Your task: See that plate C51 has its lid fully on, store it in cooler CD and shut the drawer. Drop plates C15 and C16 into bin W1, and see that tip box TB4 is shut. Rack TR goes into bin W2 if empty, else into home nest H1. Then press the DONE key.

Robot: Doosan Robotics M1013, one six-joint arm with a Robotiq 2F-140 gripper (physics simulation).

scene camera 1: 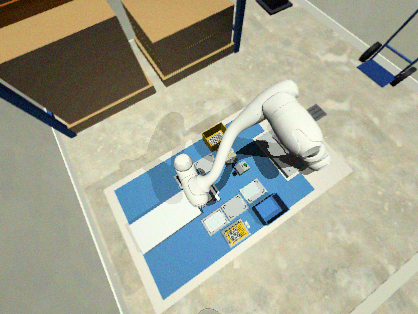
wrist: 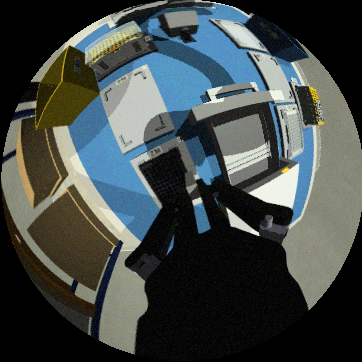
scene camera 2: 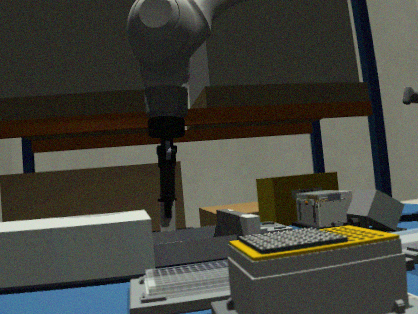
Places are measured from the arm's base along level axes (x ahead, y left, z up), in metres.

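Pixels of known places: gripper, between the fingertips: (wrist: 190,178).
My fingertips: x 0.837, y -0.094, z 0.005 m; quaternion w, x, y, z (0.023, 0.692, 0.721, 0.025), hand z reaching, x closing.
Observation:
Ahead of a thing's pixels: the offset from my fingertips to its top centre. "*": to the spot under its first point.
My gripper (scene camera 1: 215,194) (scene camera 2: 167,219) (wrist: 190,178) is shut and empty, pointing down beside the open cooler drawer {* dx -0.104, dy +0.098, dz +0.045 m} (wrist: 234,106). The drawer sticks out of the white cooler (scene camera 1: 165,222) (scene camera 2: 75,250) (wrist: 277,192). A dark plate {dx +0.000, dy -0.044, dz +0.001 m} (wrist: 162,172) lies on nest N2, close by the fingers. A clear plate {dx -0.030, dy +0.335, dz +0.001 m} (scene camera 2: 187,280) (wrist: 293,132) lies on another nest. The yellow bin (scene camera 1: 215,137) (wrist: 64,95) holds pale plates in scene camera 1. A tip box {dx -0.356, dy -0.046, dz +0.052 m} (scene camera 2: 322,207) (wrist: 117,50) has a clear cover; its closure is unclear. A yellow-topped box {dx -0.115, dy +0.465, dz +0.051 m} (scene camera 1: 236,233) (scene camera 2: 315,241) bears dark tips. Plate labels are unreadable.
Nest N4 {dx -0.180, dy -0.060, dz -0.008 m} (wrist: 135,107) is bare beside N2. A dark blue bin {dx -0.392, dy +0.447, dz +0.094 m} (scene camera 1: 270,207) (wrist: 277,35) stands beyond two pale nests {* dx -0.205, dy +0.319, dz -0.013 m} (scene camera 1: 235,206) {dx -0.353, dy +0.275, dz -0.006 m} (scene camera 1: 252,190). A grey key box {dx -0.396, dy +0.107, dz +0.058 m} (scene camera 1: 242,167) (wrist: 180,24) with a green button stands near the arm. The drawer handle {* dx -0.138, dy +0.123, dz +0.017 m} (wrist: 232,90) projects outward.

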